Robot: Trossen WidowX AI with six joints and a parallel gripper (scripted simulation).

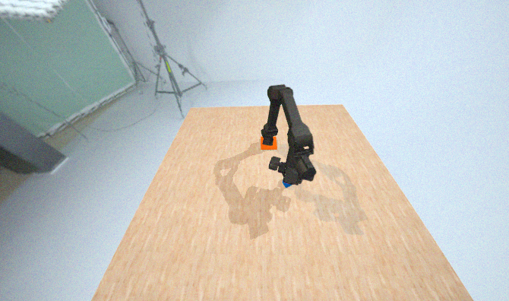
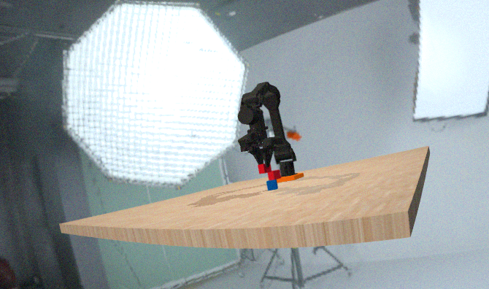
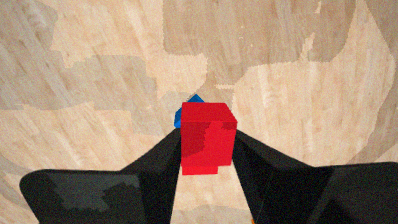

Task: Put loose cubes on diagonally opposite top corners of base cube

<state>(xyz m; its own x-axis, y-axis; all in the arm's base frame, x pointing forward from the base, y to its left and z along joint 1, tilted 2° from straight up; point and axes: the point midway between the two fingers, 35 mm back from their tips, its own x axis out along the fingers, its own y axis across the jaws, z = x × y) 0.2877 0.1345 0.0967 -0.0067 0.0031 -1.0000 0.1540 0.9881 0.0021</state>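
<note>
Right now the blue cube is 20 mm behind my gripper tip and 70 mm below it.
</note>
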